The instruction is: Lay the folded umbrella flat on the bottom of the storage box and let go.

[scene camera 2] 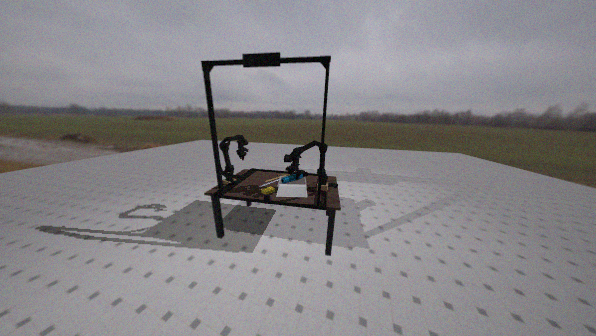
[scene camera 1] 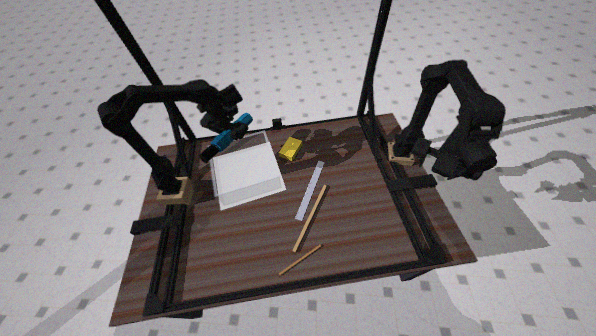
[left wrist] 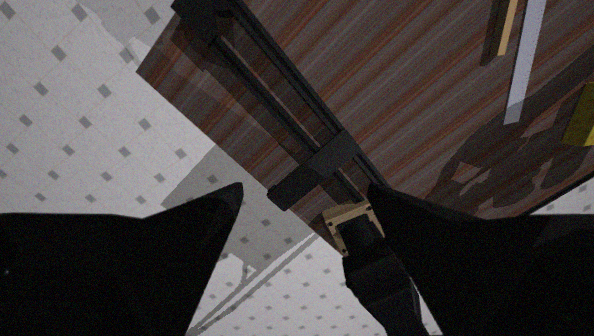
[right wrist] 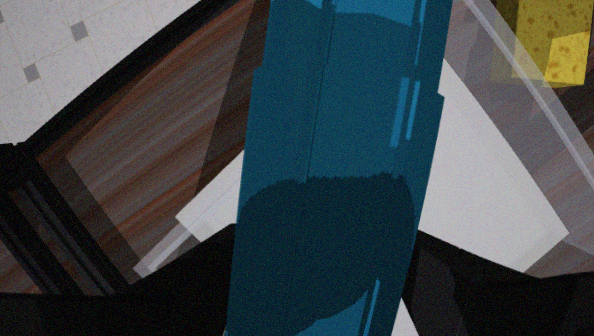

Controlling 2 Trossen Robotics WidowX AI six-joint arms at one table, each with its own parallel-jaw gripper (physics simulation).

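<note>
The folded umbrella (scene camera 1: pixel 220 142) (scene camera 2: pixel 292 178) (right wrist: pixel 340 125) is blue with a black end. My right gripper (scene camera 1: pixel 237 131) (right wrist: pixel 311 231) is shut on it, one finger on each side. In scene camera 1 it slants across the back left part of the storage box (scene camera 1: pixel 247 167) (scene camera 2: pixel 292 190) (right wrist: pixel 472 175), with its black end at the box's left wall. The box has a white bottom and clear walls. The umbrella looks held above the bottom; the exact gap cannot be told. My left gripper (left wrist: pixel 306 189) (scene camera 2: pixel 243 158) is open and empty, high near its own base, far from the box.
A yellow sponge (scene camera 1: pixel 290 149) (scene camera 2: pixel 268 190) (left wrist: pixel 580 122) (right wrist: pixel 555 45) lies beside the box. A pale strip (scene camera 1: pixel 309 191) (left wrist: pixel 524 65), a longer wooden stick (scene camera 1: pixel 310 218) and a shorter wooden stick (scene camera 1: pixel 300 259) lie nearer the table's front. Black rails and uprights stand along both table sides.
</note>
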